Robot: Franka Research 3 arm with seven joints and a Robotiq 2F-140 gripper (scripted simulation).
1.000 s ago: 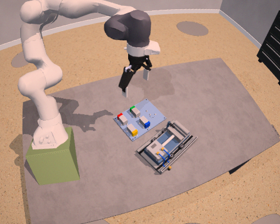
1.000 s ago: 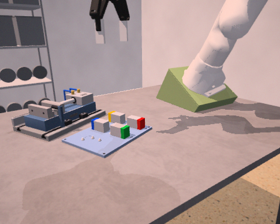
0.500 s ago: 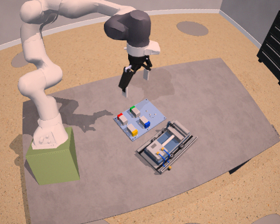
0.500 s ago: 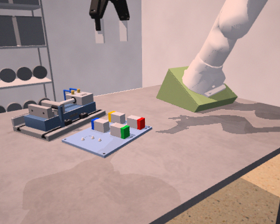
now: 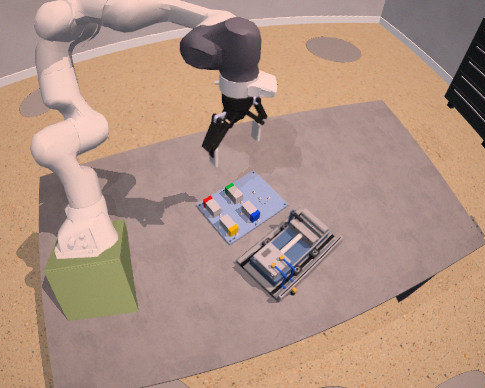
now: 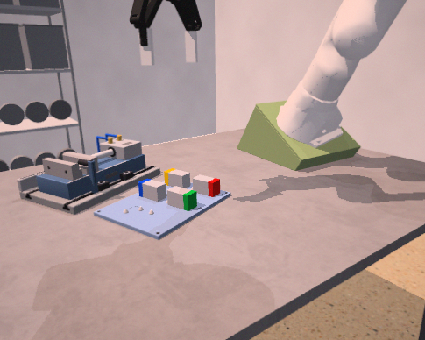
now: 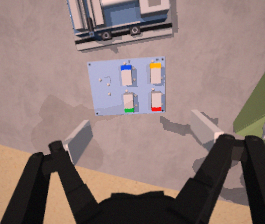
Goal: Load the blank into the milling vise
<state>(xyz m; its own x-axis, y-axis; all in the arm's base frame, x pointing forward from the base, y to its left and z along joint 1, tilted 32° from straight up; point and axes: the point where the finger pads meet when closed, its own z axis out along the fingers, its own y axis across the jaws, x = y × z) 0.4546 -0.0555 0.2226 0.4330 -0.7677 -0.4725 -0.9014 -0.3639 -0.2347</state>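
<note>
Right now the green-ended blank is 29 cm below my hand, 6 cm to the left of it and 2 cm ahead of it. Also, from my hand: red-ended blank (29 cm below, 7 cm behind, 2 cm to the left); blue-ended blank (29 cm below, 5 cm ahead, 3 cm to the right); yellow-ended blank (29 cm below, 6 cm to the right, 3 cm behind).
</note>
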